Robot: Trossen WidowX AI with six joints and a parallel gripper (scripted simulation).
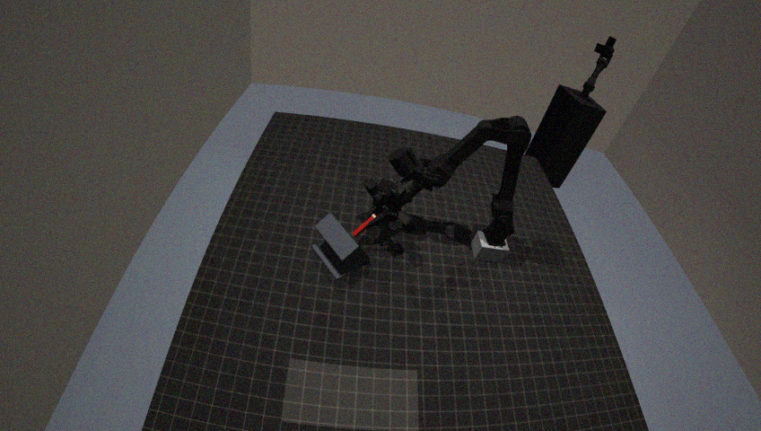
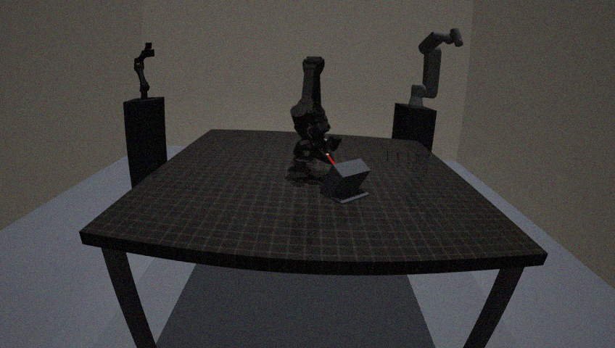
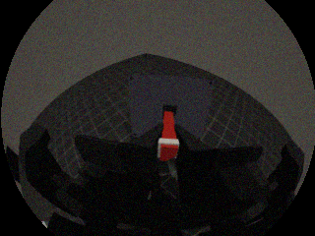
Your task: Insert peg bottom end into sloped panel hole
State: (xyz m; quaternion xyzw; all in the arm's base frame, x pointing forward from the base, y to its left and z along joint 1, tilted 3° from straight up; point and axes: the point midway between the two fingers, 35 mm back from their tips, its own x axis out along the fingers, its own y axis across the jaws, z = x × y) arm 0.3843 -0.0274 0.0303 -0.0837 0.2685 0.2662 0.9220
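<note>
My gripper tip is now 60 mm short of the sloped panel, 40 mm above it and 30 mm to the right of it. From my gripper tip the other things lie so: peg: 10 mm to the right, 10 mm behind, 10 mm above.
</note>
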